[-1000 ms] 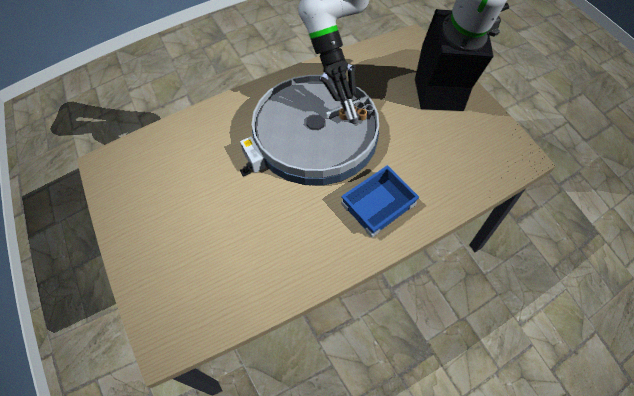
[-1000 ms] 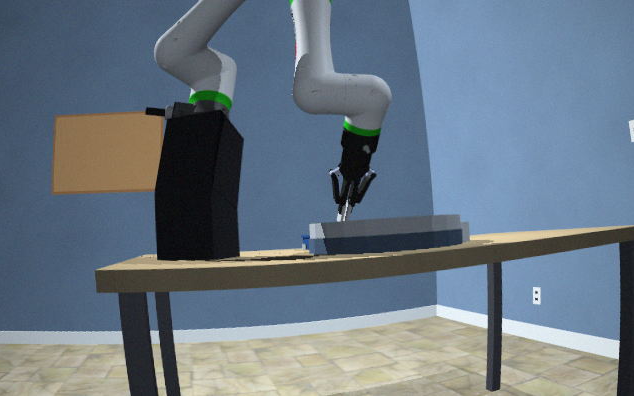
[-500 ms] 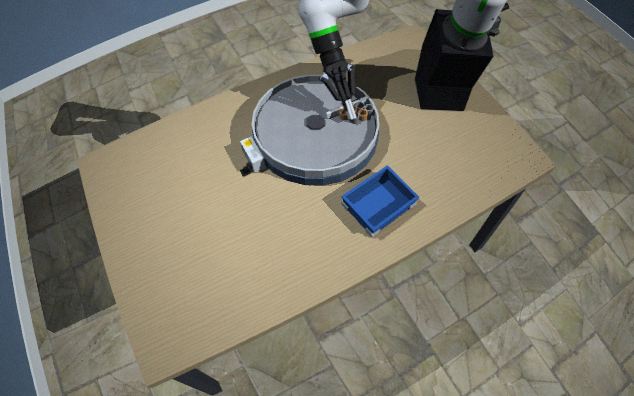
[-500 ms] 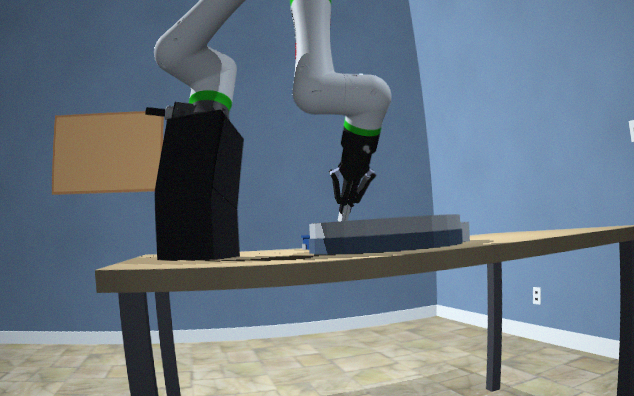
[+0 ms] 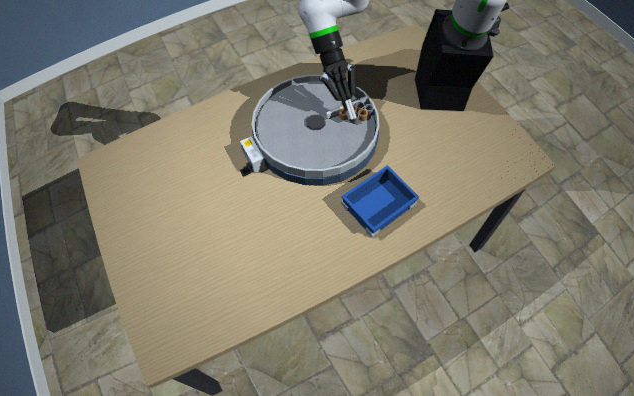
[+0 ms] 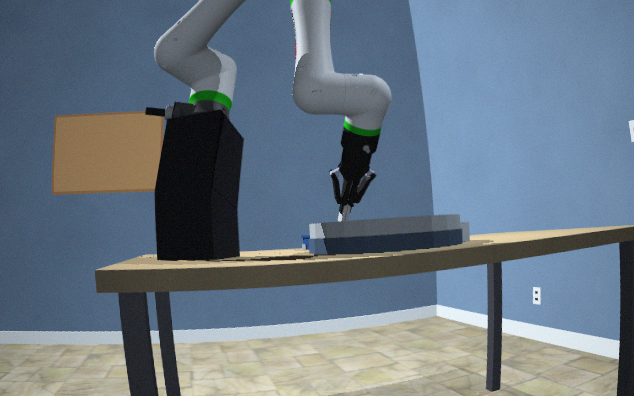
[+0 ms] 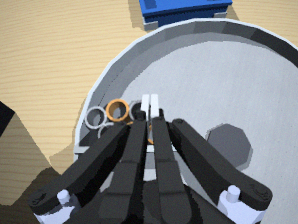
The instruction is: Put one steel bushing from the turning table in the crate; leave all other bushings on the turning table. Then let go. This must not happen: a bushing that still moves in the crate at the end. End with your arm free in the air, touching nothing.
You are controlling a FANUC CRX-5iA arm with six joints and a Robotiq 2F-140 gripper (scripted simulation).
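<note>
The blue crate is 6 cm ahead of my hand, 31 cm to the left of it and 8 cm below it. The rest, counted from my hand: round grey turning table (11 cm ahead, 4 cm to the right, 5 cm below).
</note>
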